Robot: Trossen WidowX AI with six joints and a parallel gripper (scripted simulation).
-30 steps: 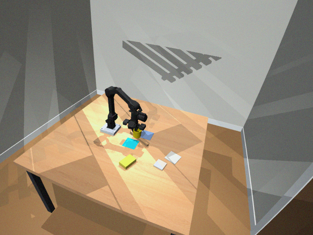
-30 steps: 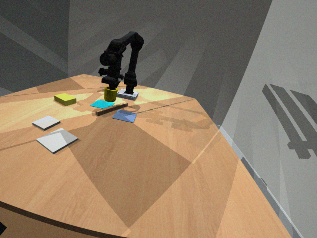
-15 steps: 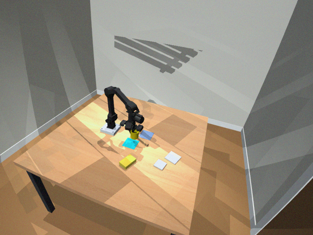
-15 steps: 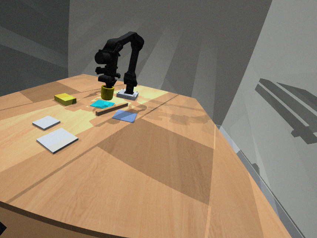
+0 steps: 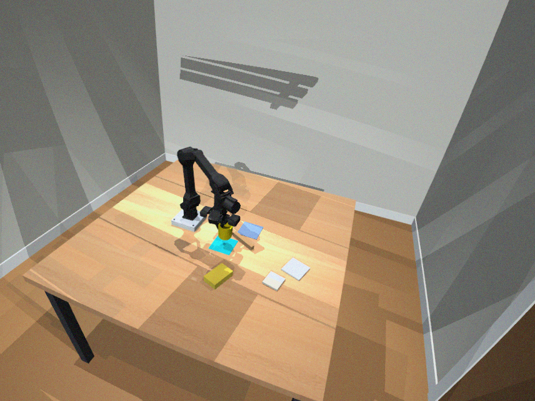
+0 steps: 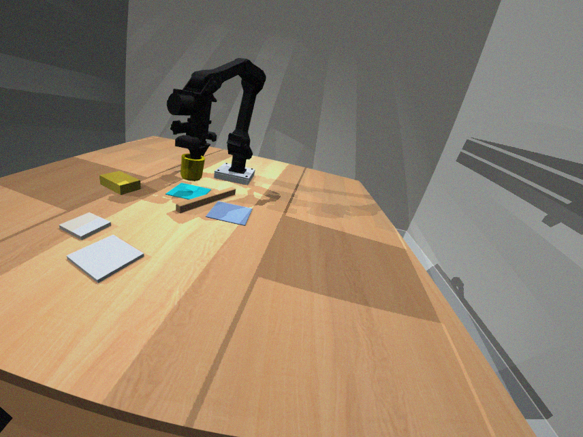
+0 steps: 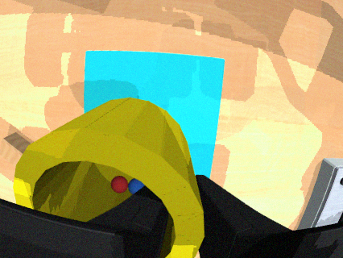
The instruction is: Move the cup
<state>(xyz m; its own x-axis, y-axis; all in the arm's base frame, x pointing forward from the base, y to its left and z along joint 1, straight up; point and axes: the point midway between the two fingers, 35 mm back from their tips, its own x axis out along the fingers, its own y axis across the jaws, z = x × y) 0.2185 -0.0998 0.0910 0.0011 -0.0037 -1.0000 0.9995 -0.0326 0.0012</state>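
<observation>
Right now my gripper tip is 2 cm short of the cyan pad, 1 cm to the left of it and 9 cm above it. Round my gripper tip: yellow cup (2 cm ahead); blue marble (2 cm ahead, 2 cm to the left, 2 cm below); red marble (3 cm ahead, 2 cm to the left, 2 cm below).
</observation>
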